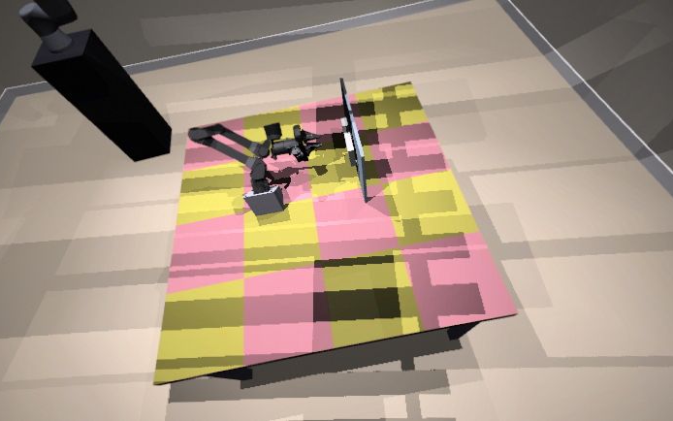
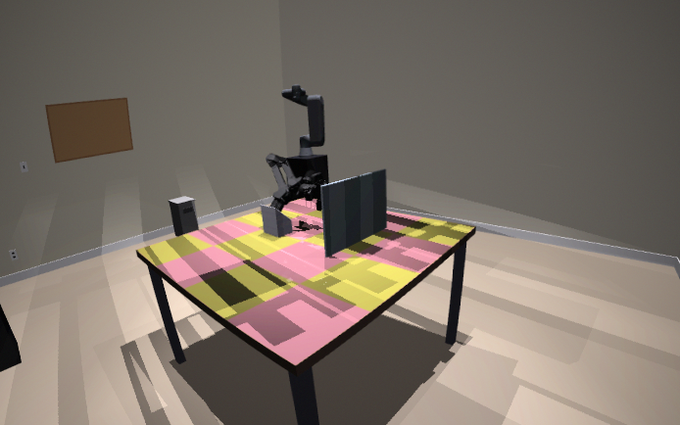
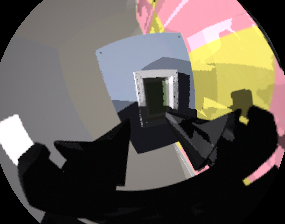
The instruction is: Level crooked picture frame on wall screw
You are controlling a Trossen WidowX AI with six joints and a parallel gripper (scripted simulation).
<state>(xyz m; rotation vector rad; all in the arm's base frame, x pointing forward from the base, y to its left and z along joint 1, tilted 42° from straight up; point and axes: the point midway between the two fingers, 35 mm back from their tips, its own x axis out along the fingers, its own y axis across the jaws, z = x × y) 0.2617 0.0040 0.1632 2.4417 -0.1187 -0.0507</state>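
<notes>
Right now my gripper tip is 12 cm short of the picture frame and 5 cm above it. Round my gripper tip: upright wall panel: 14 cm ahead, 6 cm below, 1 cm to the left.
</notes>
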